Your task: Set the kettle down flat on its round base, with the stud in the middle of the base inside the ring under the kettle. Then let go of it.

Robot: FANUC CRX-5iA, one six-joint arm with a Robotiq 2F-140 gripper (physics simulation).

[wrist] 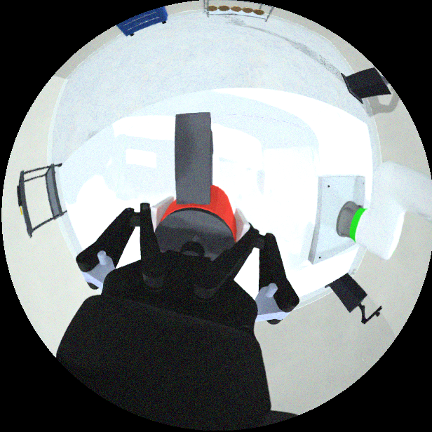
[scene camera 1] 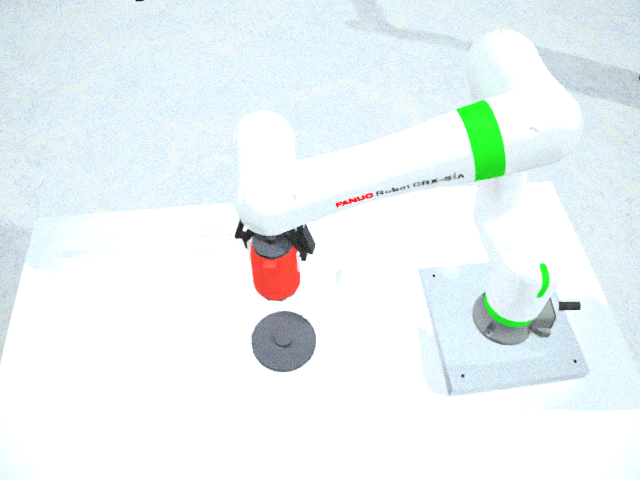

Labels:
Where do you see a red kettle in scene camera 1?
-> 273, 258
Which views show the dark round base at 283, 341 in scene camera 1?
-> Scene camera 1 only.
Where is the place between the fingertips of my gripper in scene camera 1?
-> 277, 261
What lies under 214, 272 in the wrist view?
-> My gripper.

